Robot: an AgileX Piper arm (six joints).
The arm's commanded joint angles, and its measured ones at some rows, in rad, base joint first. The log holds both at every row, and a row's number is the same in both.
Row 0, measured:
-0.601, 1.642, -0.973, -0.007, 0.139, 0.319
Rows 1 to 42, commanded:
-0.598, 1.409, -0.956, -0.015, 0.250, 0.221
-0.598, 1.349, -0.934, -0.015, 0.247, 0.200
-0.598, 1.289, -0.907, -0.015, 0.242, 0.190
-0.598, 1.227, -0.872, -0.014, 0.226, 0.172
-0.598, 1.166, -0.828, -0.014, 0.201, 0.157
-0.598, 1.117, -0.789, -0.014, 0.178, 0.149
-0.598, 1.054, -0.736, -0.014, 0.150, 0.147
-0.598, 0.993, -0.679, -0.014, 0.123, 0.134
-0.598, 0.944, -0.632, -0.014, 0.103, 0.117
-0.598, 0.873, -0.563, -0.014, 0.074, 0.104
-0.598, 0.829, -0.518, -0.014, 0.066, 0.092
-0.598, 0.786, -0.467, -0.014, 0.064, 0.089
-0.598, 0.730, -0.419, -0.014, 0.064, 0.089
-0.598, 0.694, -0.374, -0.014, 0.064, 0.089
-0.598, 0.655, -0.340, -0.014, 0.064, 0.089
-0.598, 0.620, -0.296, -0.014, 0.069, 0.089
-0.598, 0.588, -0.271, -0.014, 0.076, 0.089
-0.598, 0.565, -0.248, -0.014, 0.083, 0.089
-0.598, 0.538, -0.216, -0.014, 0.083, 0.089
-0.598, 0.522, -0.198, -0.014, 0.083, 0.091
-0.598, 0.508, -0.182, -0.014, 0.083, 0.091
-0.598, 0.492, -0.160, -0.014, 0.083, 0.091
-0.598, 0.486, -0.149, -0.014, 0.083, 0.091
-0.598, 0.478, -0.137, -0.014, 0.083, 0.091
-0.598, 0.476, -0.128, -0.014, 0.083, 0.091
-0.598, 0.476, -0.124, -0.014, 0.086, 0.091
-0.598, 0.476, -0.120, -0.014, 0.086, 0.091
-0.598, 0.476, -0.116, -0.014, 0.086, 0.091
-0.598, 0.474, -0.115, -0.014, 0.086, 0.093
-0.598, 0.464, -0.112, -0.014, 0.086, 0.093
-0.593, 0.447, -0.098, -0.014, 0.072, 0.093
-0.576, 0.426, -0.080, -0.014, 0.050, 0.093
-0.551, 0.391, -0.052, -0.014, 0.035, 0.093
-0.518, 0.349, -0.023, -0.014, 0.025, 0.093
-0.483, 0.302, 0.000, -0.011, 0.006, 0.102
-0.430, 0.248, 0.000, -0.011, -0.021, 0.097
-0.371, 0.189, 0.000, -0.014, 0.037, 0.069
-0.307, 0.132, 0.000, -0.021, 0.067, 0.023
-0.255, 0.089, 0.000, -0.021, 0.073, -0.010
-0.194, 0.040, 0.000, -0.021, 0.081, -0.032
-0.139, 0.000, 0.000, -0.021, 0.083, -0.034
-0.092, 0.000, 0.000, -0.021, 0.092, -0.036
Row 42, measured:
-0.262, 0.103, -0.003, -0.009, 0.068, 0.018
